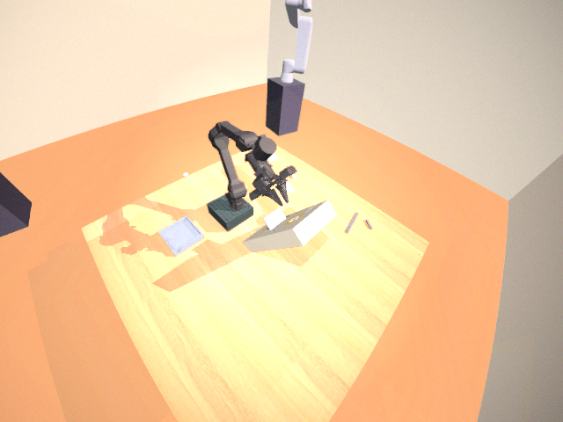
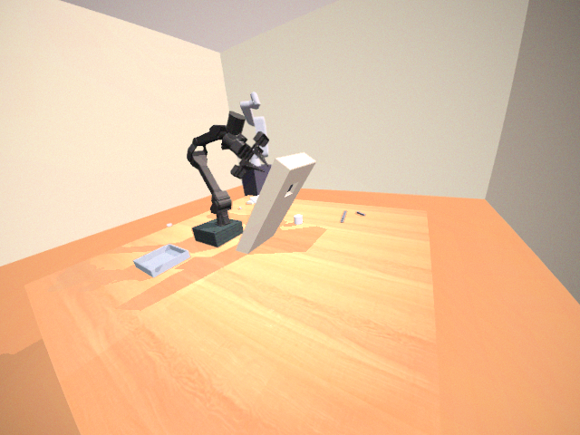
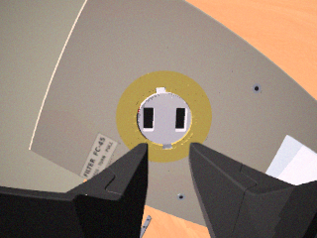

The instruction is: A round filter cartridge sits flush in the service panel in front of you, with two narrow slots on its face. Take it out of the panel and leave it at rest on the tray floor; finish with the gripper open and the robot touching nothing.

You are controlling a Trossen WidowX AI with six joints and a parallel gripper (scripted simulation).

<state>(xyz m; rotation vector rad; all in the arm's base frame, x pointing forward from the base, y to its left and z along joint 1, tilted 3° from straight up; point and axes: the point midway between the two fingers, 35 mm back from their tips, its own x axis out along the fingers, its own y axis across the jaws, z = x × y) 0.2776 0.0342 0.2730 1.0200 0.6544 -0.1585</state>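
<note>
My gripper tip is now 60 mm short of the round filter cartridge, 10 mm to the right of it and 50 mm above it. From my gripper tip the other things lie so: grey-blue tray (310 mm behind, 340 mm to the right, 310 mm below).
</note>
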